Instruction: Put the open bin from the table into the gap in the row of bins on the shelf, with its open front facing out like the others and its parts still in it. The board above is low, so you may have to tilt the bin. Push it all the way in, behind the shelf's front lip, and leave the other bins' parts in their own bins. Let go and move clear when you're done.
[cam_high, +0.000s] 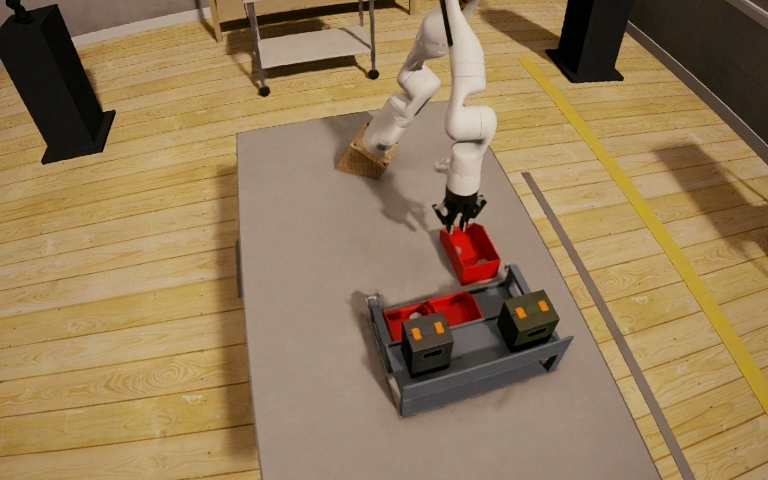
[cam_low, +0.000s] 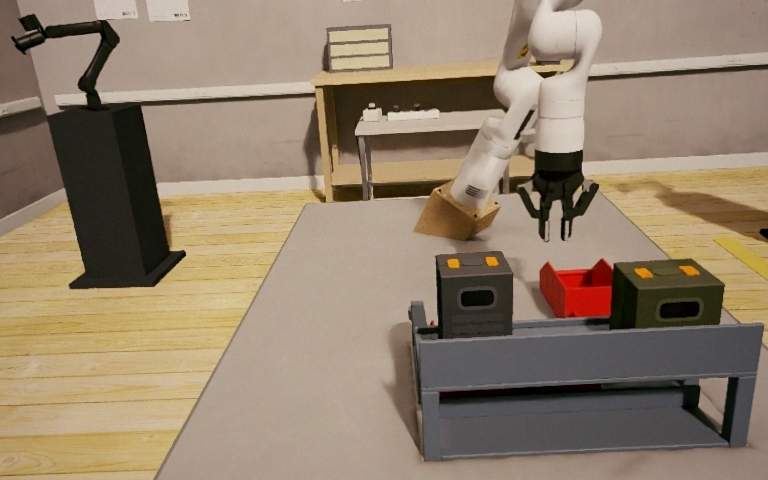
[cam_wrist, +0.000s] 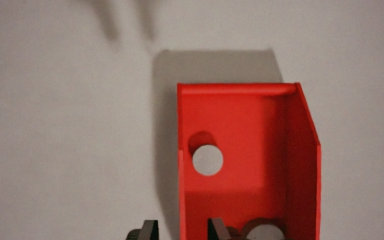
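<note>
The grey round part lies 14 cm below my hand, 3 cm behind it and 2 cm to the left of it. Round my hand: dark grey box 31 cm ahead, 16 cm to the right, 1 cm above; green box 30 cm ahead, 7 cm to the left; grey shelf 24 cm ahead, 8 cm below, 4 cm to the right.
</note>
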